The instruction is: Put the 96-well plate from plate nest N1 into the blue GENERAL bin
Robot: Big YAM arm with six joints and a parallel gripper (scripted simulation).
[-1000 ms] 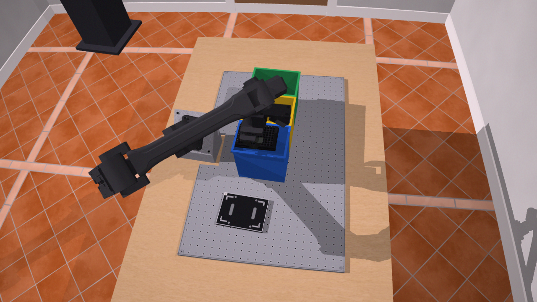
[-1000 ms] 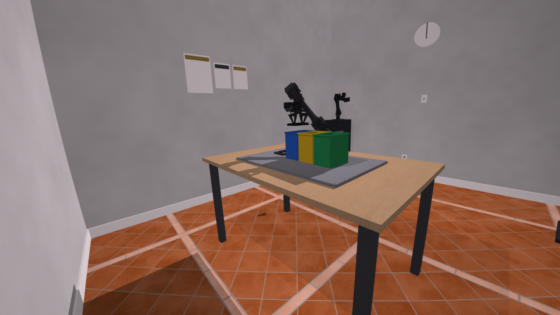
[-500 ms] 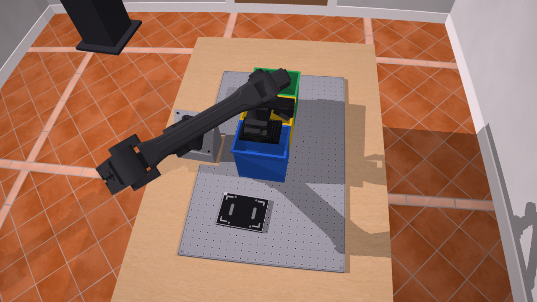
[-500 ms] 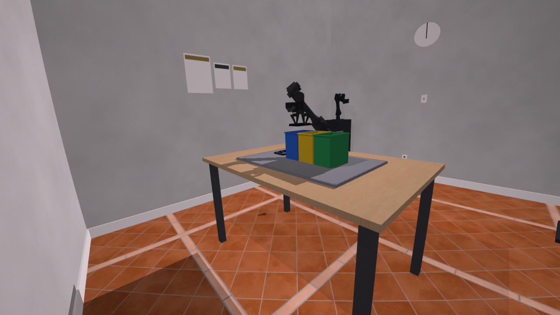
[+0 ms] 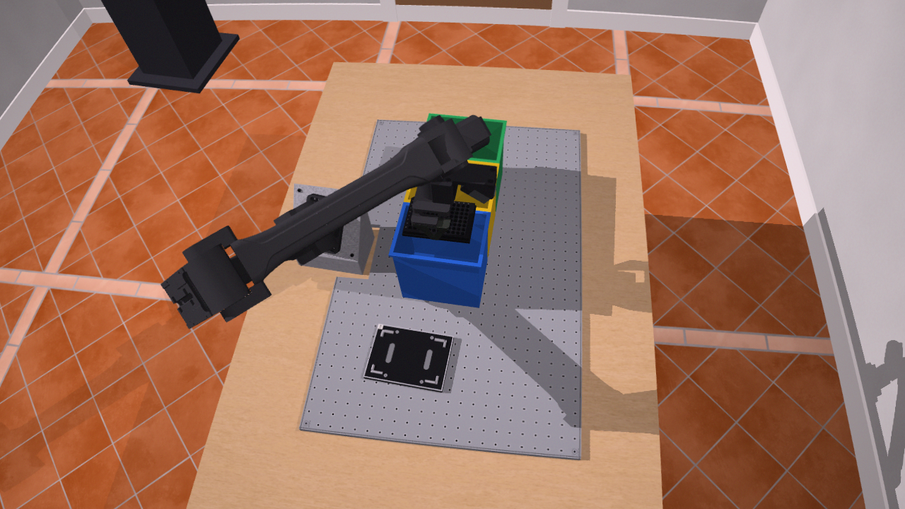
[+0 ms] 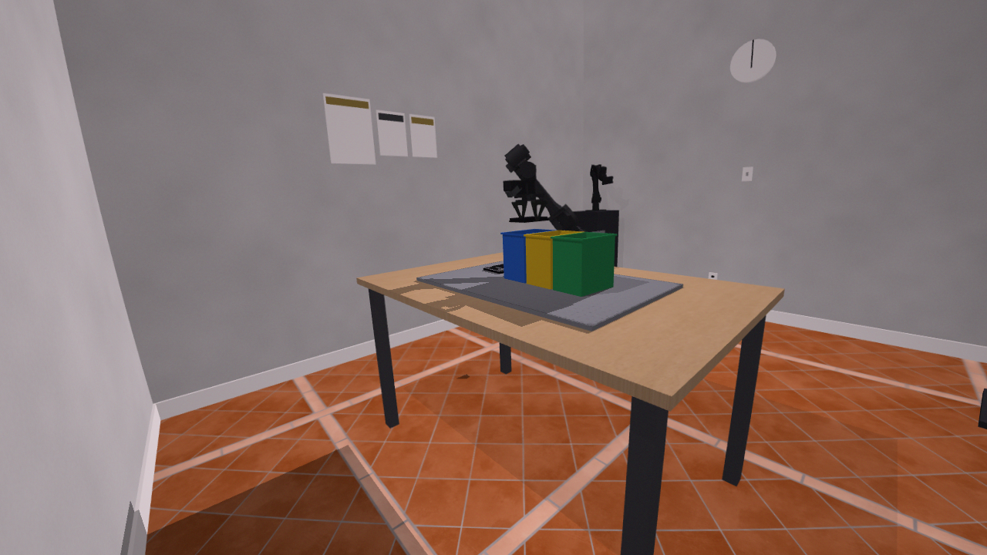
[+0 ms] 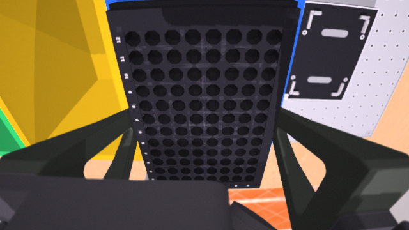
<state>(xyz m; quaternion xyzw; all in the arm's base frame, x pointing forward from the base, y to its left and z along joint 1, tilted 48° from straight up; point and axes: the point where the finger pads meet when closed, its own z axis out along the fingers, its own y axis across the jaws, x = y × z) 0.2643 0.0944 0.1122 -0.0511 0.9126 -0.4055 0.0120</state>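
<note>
My hand is 14 cm above the blue bin. Also, from my hand: yellow bin: 14 cm below, 13 cm to the left, 1 cm behind; then black 96-well plate: right at my hand; then green bin: 26 cm to the left, 14 cm below, 2 cm behind.
</note>
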